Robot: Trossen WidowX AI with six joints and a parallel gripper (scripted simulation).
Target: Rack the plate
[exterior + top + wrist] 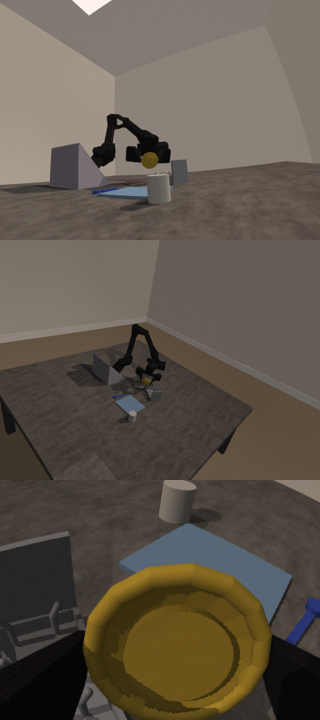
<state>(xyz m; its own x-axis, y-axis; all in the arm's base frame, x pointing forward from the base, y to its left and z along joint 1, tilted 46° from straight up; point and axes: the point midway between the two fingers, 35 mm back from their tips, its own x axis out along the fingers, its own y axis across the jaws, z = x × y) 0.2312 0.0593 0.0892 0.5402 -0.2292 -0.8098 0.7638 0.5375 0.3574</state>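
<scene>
Now: the grey dish rack 60 mm below my gripper tip, 50 mm ahead of it and 40 mm to the left of it. From my gripper tip the other things lie so: yellow plate 10 mm to the left; then light blue mat 160 mm to the right, 80 mm below, 60 mm ahead; then blue spoon 180 mm to the right, 80 mm below, 50 mm behind.
</scene>
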